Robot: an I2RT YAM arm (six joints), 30 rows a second.
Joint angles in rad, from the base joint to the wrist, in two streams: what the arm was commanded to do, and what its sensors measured. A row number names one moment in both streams.
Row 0, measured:
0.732, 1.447, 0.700, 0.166, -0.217, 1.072
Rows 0 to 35, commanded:
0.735, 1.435, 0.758, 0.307, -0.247, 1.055
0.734, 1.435, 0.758, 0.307, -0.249, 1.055
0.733, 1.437, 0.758, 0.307, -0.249, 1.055
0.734, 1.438, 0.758, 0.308, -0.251, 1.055
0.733, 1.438, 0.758, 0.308, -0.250, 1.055
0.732, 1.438, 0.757, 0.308, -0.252, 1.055
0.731, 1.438, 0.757, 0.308, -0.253, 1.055
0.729, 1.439, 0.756, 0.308, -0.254, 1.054
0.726, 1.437, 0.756, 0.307, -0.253, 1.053
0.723, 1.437, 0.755, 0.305, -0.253, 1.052
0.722, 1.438, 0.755, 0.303, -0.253, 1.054
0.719, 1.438, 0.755, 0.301, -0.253, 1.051
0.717, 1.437, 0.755, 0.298, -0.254, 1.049
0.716, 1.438, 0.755, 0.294, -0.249, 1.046
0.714, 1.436, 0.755, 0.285, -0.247, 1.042
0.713, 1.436, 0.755, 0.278, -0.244, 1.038
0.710, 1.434, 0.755, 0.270, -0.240, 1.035
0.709, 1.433, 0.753, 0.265, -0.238, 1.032
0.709, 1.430, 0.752, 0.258, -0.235, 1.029
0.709, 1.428, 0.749, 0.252, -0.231, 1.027
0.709, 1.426, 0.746, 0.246, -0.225, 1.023
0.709, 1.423, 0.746, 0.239, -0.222, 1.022
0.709, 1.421, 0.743, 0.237, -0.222, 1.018
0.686, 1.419, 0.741, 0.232, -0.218, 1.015
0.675, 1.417, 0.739, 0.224, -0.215, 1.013
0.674, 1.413, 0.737, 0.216, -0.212, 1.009
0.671, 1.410, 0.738, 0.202, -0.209, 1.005
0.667, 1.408, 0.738, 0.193, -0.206, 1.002
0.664, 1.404, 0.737, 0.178, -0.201, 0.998
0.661, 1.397, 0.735, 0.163, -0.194, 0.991
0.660, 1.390, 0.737, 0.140, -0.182, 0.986
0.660, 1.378, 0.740, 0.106, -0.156, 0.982
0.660, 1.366, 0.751, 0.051, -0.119, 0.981
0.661, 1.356, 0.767, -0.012, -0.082, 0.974
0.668, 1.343, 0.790, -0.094, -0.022, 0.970
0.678, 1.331, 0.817, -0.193, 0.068, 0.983
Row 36, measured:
0.665, 1.376, 0.752, 0.042, -0.118, 1.005
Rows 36 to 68, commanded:
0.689, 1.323, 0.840, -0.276, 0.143, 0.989
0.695, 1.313, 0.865, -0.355, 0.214, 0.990
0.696, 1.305, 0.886, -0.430, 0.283, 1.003
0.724, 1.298, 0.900, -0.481, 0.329, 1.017
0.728, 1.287, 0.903, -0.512, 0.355, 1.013
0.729, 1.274, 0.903, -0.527, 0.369, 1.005
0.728, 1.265, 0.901, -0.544, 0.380, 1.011
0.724, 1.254, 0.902, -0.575, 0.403, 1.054
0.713, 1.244, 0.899, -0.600, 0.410, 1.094
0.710, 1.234, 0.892, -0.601, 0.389, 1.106
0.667, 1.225, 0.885, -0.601, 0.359, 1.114
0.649, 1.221, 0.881, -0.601, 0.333, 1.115
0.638, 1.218, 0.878, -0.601, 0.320, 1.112
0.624, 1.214, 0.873, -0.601, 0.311, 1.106
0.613, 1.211, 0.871, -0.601, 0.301, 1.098
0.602, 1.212, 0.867, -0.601, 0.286, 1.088
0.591, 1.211, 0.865, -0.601, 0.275, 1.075
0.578, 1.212, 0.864, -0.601, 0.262, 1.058
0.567, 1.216, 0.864, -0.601, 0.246, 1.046
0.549, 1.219, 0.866, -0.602, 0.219, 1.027
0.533, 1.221, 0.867, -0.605, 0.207, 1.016
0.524, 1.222, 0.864, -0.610, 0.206, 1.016
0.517, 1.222, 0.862, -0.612, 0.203, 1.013
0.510, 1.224, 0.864, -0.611, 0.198, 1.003
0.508, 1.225, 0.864, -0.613, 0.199, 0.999
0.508, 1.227, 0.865, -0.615, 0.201, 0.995
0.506, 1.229, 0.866, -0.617, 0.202, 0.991
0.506, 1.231, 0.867, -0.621, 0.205, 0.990
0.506, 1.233, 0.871, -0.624, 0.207, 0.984
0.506, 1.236, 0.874, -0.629, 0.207, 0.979
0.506, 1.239, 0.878, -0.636, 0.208, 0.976
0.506, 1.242, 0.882, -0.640, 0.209, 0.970
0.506, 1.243, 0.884, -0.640, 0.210, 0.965
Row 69, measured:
0.509, 1.229, 0.877, -0.592, 0.210, 1.000
